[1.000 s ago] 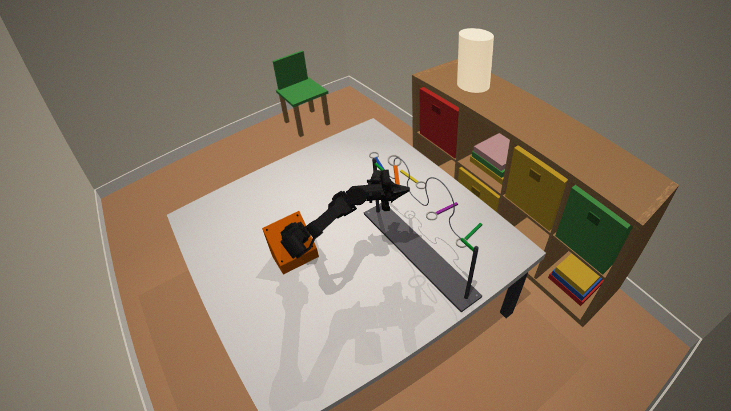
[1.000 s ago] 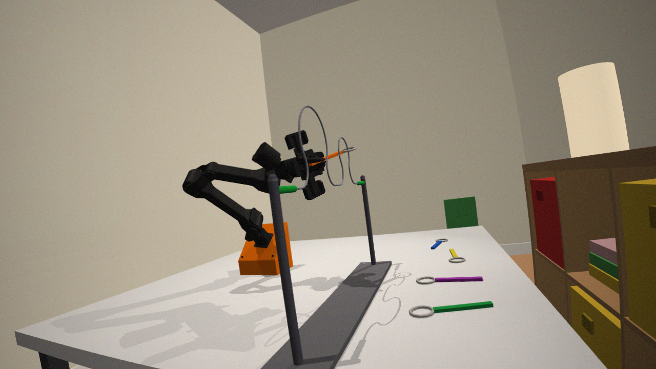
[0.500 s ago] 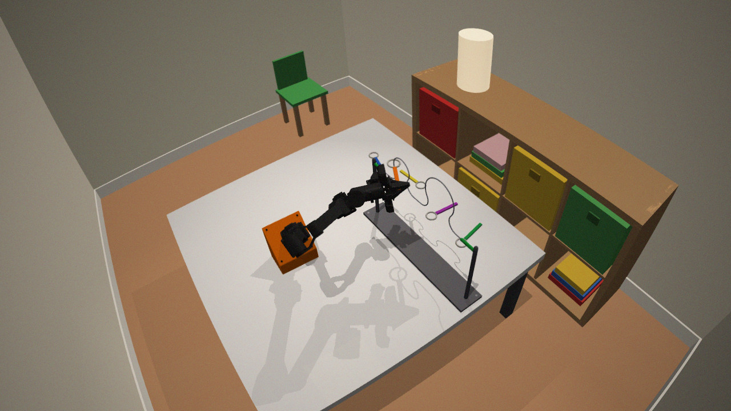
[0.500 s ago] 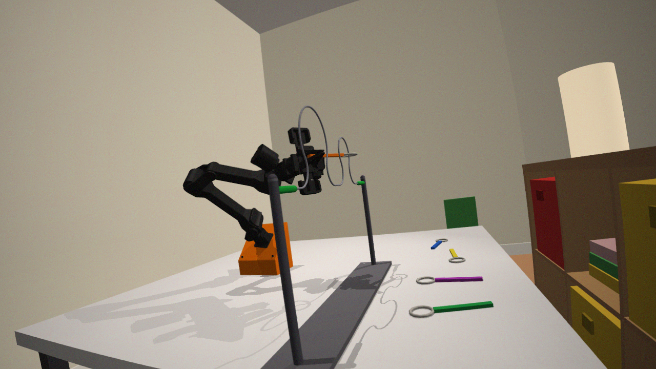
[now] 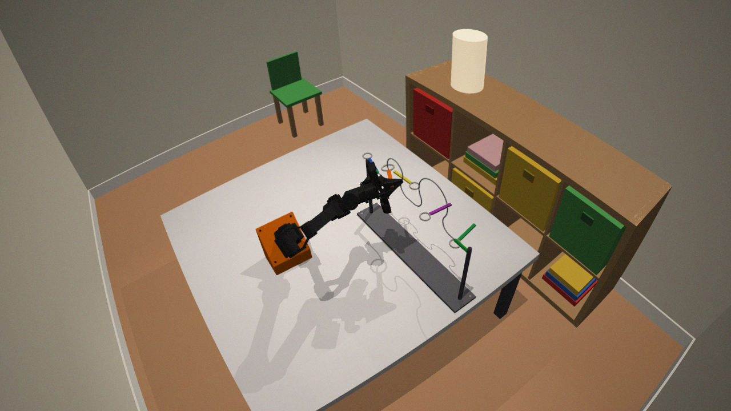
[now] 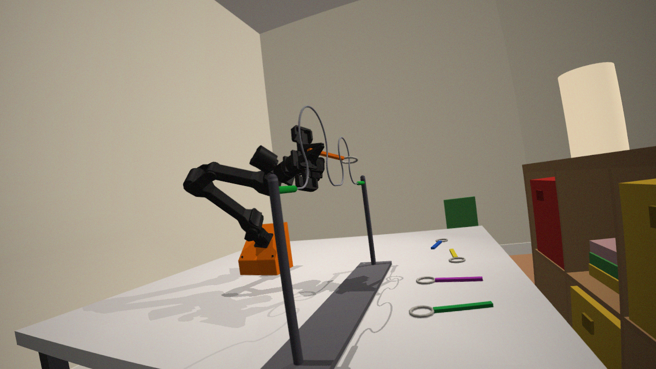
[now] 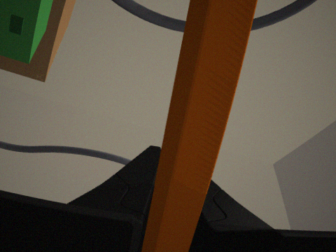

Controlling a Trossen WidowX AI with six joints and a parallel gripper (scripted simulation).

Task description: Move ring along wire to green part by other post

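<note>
Right now the ring with orange handle is 10 mm behind my gripper tip, 90 mm to the left of it and 30 mm below it. From my gripper tip the other things lie so: purple-handled ring: 230 mm ahead, 130 mm to the left, 390 mm below; then green-handled ring: 260 mm ahead, 60 mm to the right, 390 mm below.
</note>
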